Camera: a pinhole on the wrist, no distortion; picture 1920 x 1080 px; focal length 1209.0 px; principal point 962.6 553.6 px. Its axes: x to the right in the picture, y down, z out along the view. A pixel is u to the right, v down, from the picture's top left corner.
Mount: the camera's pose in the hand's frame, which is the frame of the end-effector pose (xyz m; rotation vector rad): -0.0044 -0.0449 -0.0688 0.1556 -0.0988 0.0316
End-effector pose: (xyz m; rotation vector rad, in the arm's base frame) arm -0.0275 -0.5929 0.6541 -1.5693 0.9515 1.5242
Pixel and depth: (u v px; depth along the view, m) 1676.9 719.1 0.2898
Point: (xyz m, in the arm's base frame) -0.0912 -0.3603 0.5127
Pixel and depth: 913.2 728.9 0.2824
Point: -0.0816 -0.3794 0.6944
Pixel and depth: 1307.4 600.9 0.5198
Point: -0.1425 -0.1376 0.5525
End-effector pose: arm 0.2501 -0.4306 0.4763 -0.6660 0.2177 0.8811
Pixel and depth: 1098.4 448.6 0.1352
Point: 0.3029 -0.4271 0.5614
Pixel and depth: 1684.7 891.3 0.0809
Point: 0.2968 -0.4117 0.4911
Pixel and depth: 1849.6 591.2 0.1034
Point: 0.3282 -0.3914 0.5066
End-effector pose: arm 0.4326 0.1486 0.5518 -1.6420 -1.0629 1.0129
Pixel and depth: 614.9 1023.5 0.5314
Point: -0.0551 0.0463 0.3968
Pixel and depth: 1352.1 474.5 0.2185
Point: 0.2864 0.2489 0.5937
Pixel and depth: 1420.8 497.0 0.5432
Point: -0.0043 0.4423 0.5491
